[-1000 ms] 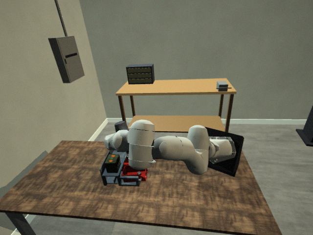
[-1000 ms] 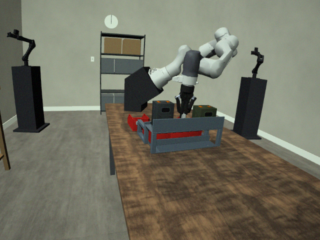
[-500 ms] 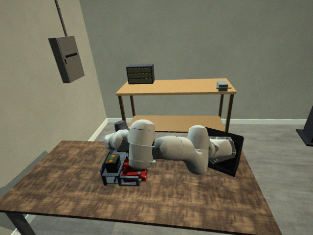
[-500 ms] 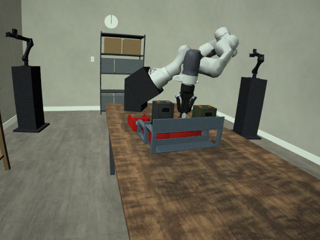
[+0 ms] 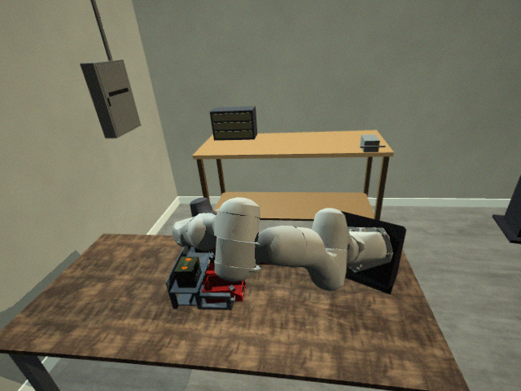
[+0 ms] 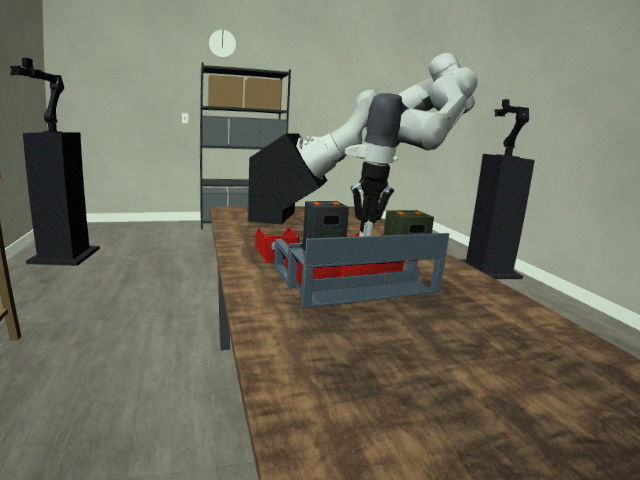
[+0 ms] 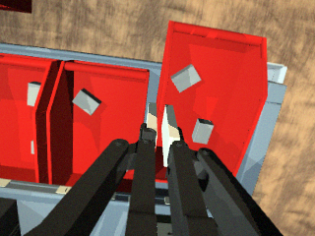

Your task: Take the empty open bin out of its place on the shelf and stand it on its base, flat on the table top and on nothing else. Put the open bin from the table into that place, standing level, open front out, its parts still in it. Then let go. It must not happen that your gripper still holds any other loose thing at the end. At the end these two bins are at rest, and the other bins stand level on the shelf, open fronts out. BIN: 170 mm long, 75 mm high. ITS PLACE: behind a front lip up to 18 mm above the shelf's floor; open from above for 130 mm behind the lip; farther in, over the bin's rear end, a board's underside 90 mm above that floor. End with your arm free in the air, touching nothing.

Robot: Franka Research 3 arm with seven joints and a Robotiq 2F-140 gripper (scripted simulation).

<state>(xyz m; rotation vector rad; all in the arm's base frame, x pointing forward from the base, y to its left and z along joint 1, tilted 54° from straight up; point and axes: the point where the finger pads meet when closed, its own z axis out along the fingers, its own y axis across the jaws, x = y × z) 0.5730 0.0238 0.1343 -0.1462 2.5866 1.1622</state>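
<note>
Right now my hand is 130 mm short of the olive box, 80 mm to the right of it and 40 mm below it. The rest, counted from my hand: grey shelf floor: 110 mm below, 100 mm ahead, 40 mm to the right; then dark grey box: 180 mm ahead, 150 mm to the right, 50 mm above; then shelf back board: 220 mm ahead, 20 mm above, 10 mm to the right.
</note>
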